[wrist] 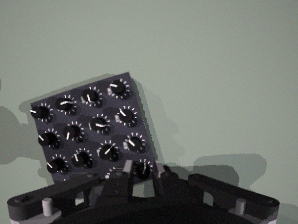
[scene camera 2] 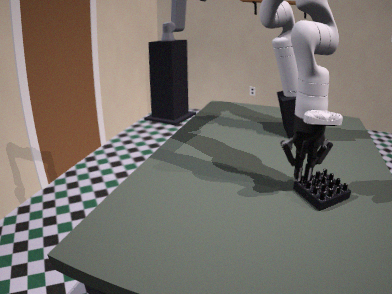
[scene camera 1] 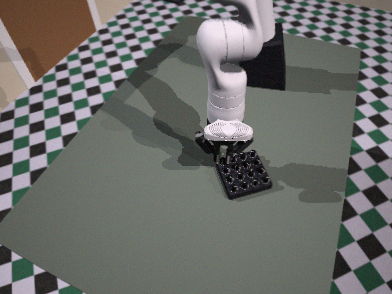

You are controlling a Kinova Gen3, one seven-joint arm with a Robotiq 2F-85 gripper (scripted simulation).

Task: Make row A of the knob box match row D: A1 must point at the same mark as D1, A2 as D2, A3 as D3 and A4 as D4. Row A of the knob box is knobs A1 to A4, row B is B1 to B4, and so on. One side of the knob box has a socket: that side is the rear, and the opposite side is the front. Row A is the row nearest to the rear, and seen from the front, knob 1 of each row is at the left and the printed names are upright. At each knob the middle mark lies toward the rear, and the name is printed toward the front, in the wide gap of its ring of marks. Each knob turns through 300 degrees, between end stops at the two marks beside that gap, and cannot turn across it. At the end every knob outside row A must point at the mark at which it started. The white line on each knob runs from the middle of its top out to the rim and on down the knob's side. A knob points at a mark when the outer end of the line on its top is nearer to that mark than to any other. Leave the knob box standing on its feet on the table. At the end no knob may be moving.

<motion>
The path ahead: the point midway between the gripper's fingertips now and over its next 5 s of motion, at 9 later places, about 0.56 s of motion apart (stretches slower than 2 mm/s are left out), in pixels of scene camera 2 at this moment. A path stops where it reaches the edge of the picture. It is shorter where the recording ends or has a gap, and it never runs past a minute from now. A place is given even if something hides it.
My gripper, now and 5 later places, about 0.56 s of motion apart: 302, 179; 301, 179; 302, 167; 304, 165; 304, 139; 309, 114
</motion>
